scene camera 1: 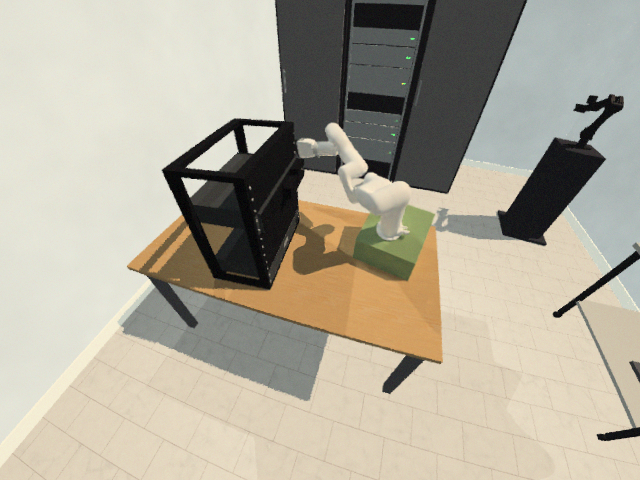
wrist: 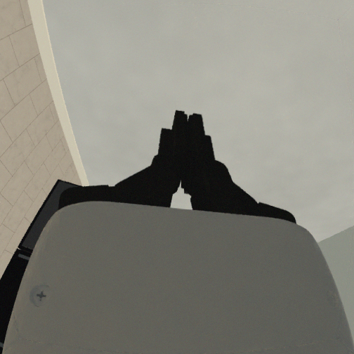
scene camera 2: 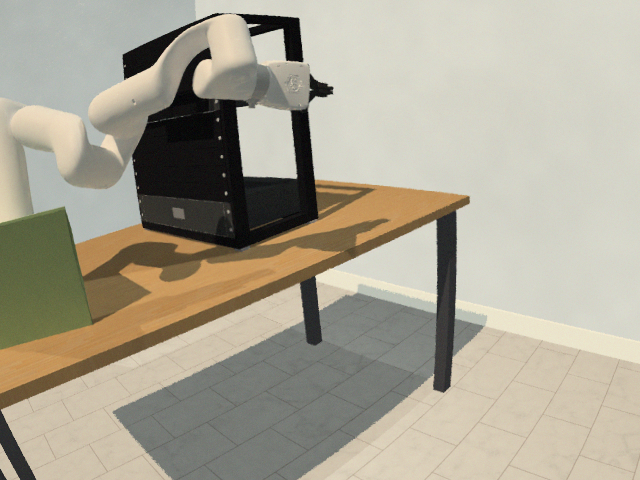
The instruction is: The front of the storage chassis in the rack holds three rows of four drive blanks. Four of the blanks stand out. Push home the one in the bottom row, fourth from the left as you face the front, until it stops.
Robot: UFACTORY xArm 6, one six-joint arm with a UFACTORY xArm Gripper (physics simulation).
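Pixels of known places: gripper, fingertip midpoint: (scene camera 2: pixel 329 91); arm's base, link origin: (scene camera 1: pixel 389 229) (scene camera 2: pixel 17 235).
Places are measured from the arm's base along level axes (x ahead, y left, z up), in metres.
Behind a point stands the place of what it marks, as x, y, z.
The black rack (scene camera 1: pixel 255 232) @(0.439, 0.437, 0.198) (scene camera 2: pixel 303 155) @(0.774, -0.016, 0.019) stands on the table. A dark chassis body (scene camera 1: pixel 219 198) @(0.623, 0.382, 0.261) shows inside it in scene camera 1. Small dark blocks (scene camera 1: pixel 296 175) @(0.477, 0.028, 0.201) stick out of the rack's front there; single drive blanks, their rows and the bottom-row fourth one cannot be told apart. In scene camera 2 the arm covers much of the upper front. My gripper (scene camera 2: pixel 330 89) @(0.671, -0.260, 0.186) (wrist: pixel 183 130) is shut and empty, level with the rack's upper part and apart from its posts in scene camera 2. In scene camera 1 its fingers are hidden behind the rack.
The arm's green base block (scene camera 1: pixel 385 248) @(-0.007, 0.101, -0.034) (scene camera 2: pixel 41 279) @(0.023, -0.176, -0.060) stands on the wooden table (scene camera 1: pixel 320 299) @(0.204, 0.390, -0.172) (scene camera 2: pixel 413 198) @(1.159, -0.069, -0.172), facing the rack. Tall dark cabinets (scene camera 1: pixel 315 62) stand behind. In the wrist view a dark corner (wrist: pixel 47 210) shows at lower left, and pale wall (wrist: pixel 270 100) lies beyond the fingertips.
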